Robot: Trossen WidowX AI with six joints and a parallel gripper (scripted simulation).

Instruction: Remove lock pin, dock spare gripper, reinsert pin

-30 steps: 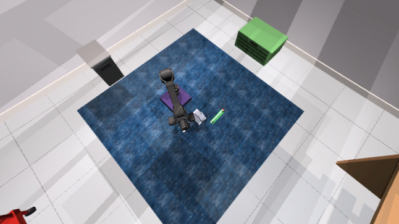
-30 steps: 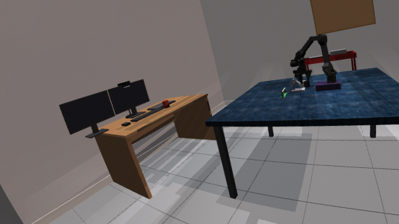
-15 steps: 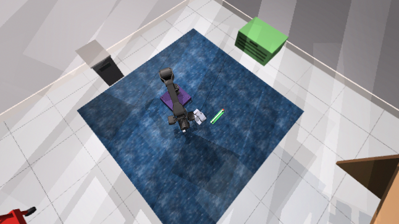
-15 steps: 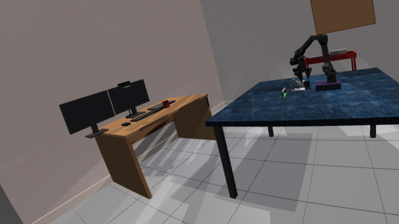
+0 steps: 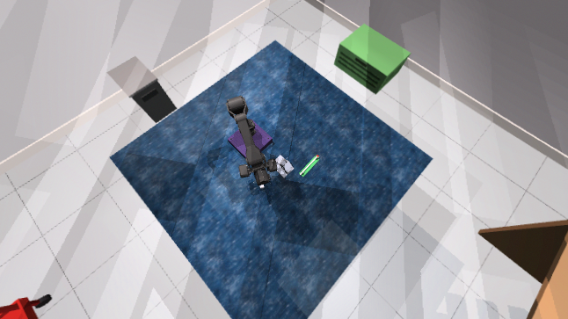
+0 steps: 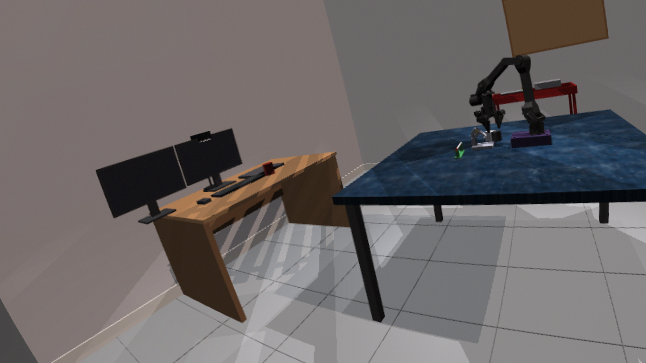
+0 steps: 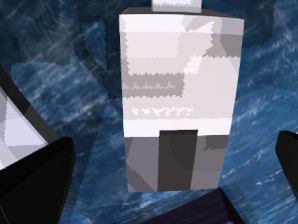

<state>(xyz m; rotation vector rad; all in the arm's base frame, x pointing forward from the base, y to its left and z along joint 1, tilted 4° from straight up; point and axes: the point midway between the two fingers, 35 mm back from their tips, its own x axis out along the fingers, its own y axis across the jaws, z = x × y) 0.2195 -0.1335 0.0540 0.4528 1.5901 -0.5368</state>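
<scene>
Right now the spare gripper is 3 cm below my gripper tip, 2 cm ahead of it and 1 cm to the right of it. Also, from my gripper tip: mount: 12 cm to the left, 8 cm ahead; then green rest: 22 cm to the left, 17 cm ahead, 4 cm below.
</scene>
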